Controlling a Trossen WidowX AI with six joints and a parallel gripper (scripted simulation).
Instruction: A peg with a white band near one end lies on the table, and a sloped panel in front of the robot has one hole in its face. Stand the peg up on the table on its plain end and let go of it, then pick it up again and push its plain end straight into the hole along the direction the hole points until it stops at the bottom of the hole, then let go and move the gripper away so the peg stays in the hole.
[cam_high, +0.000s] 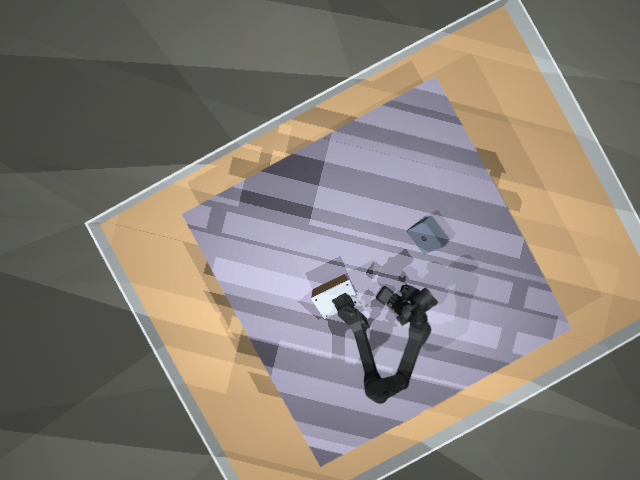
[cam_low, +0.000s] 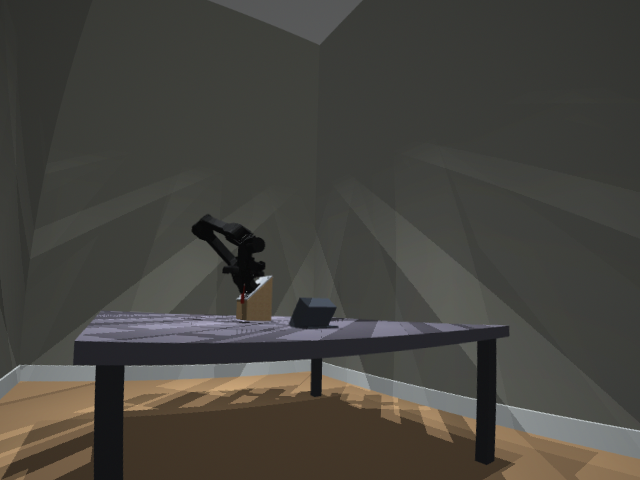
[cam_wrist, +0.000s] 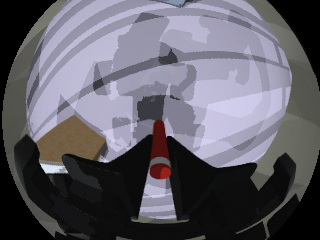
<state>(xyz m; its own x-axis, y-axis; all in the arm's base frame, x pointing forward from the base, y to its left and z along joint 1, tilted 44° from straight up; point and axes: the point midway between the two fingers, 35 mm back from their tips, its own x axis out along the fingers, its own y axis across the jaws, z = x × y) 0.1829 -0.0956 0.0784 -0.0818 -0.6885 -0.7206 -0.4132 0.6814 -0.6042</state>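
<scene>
Right now the sloped panel is 270 mm ahead of my gripper tip, 150 mm to the left of it and 70 mm below it. Round my gripper tip: red peg (20 mm above).
</scene>
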